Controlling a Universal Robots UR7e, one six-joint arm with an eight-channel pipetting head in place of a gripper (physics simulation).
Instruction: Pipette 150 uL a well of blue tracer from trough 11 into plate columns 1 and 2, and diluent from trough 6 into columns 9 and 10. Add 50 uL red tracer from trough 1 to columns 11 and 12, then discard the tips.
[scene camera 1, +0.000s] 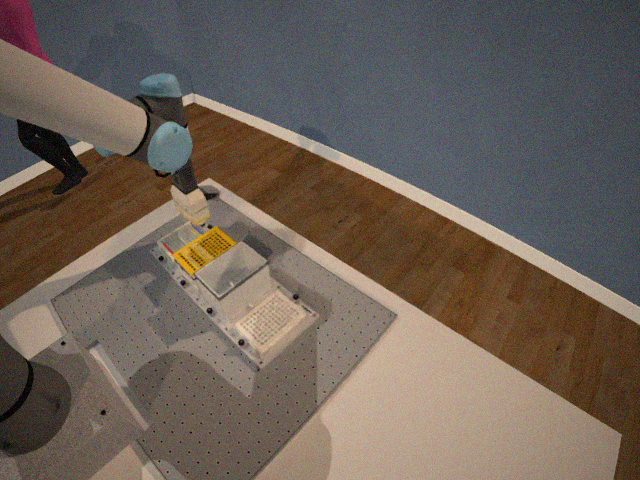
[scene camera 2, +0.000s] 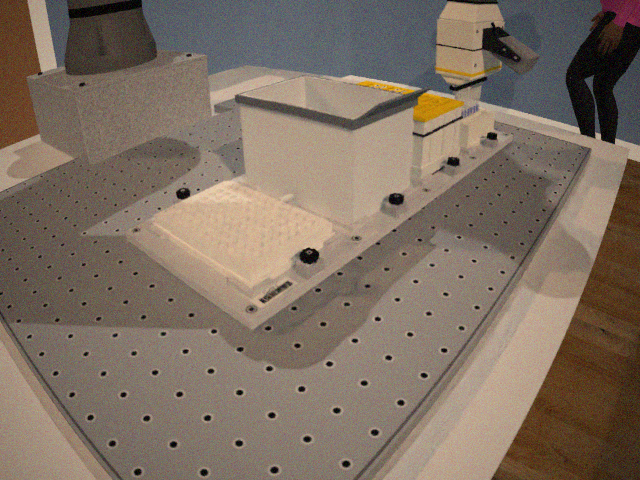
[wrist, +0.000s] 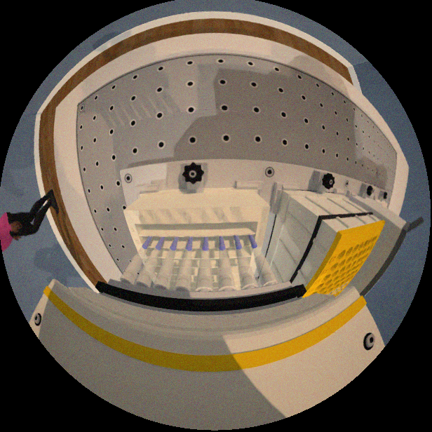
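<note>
My pipetting head (scene camera 1: 191, 205) (scene camera 2: 469, 109) (wrist: 200, 243) carries a row of eight clear tips, with blue liquid at their lower ends. In the wrist view these ends are at the trough reservoir (scene camera 2: 476, 130) (wrist: 197, 201); in scene camera 2 the blue parts show just above its wall. Exact tip depth is hidden. A red trough (scene camera 1: 167, 248) shows at the reservoir's near edge in scene camera 1. The white well plate (scene camera 1: 242, 330) (scene camera 2: 199, 253) lies flat at the other end of the carrier; its well contents cannot be made out.
The yellow tip rack (scene camera 1: 178, 256) (scene camera 2: 444, 106) (wrist: 336, 247) stands beside the reservoir. A tall open waste bin (scene camera 1: 232, 268) (scene camera 2: 325, 160) stands between rack and plate. Black knobs line the carrier's edges. The robot base stands on a grey block (scene camera 2: 139, 108). A person (scene camera 2: 602, 77) (wrist: 29, 221) stands behind.
</note>
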